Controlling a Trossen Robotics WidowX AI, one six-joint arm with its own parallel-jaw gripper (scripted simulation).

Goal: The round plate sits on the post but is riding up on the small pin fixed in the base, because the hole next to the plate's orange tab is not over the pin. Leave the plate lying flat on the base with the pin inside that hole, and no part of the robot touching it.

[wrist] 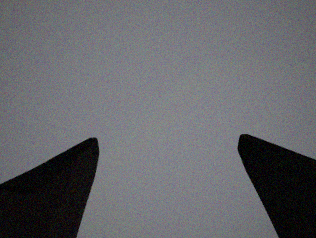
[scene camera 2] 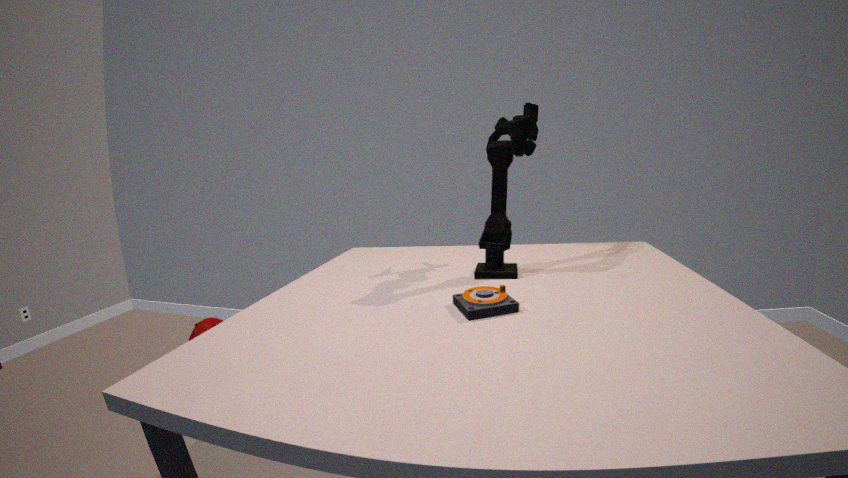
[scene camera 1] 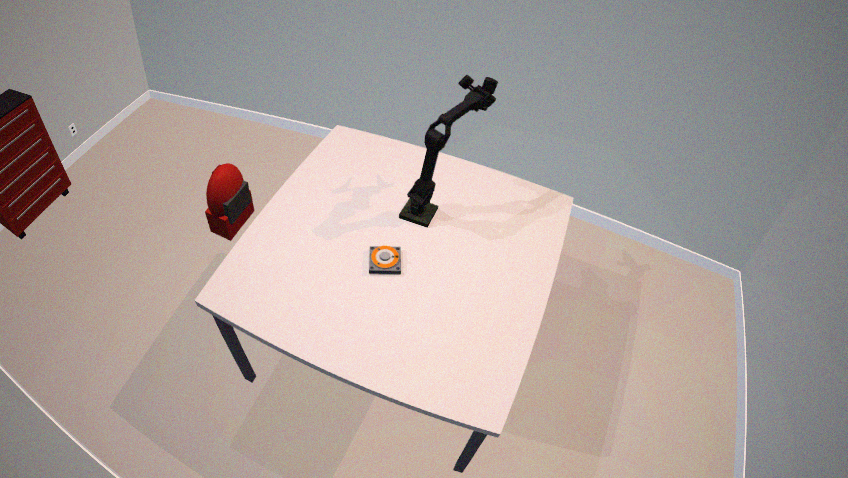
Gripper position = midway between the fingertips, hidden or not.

My gripper (wrist: 170, 144) is open, with nothing in its grasp. Also in view: a square base (scene camera 2: 471, 312).
